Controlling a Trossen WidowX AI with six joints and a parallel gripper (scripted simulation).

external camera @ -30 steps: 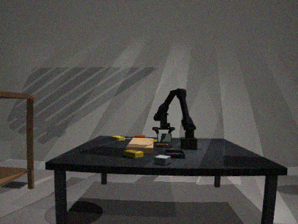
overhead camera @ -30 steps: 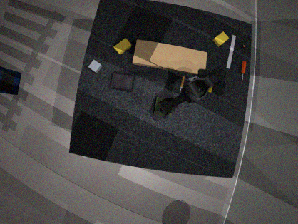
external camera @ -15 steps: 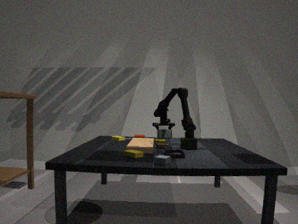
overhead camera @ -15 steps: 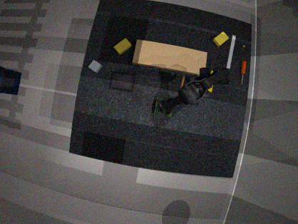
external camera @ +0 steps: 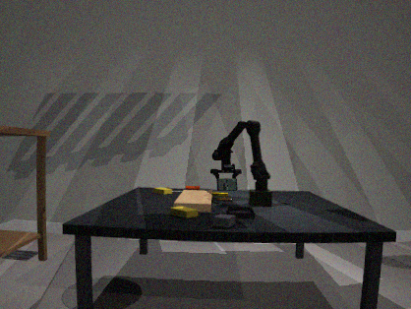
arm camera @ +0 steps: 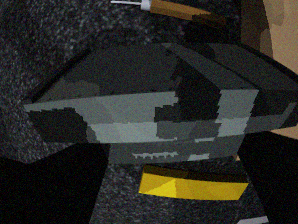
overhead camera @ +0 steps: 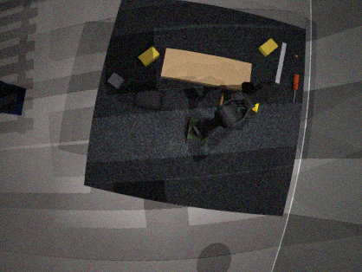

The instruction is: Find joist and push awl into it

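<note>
Right now the dark grey stud finder is 10 mm ahead of my gripper tip and 10 mm to the left of it. Also, from my gripper tip: white bar: 380 mm ahead, 210 mm to the right, 80 mm below; yellow bar: 80 mm ahead, 100 mm to the right, 70 mm below; awl: 30 mm behind, 100 mm to the left, 70 mm below.
</note>
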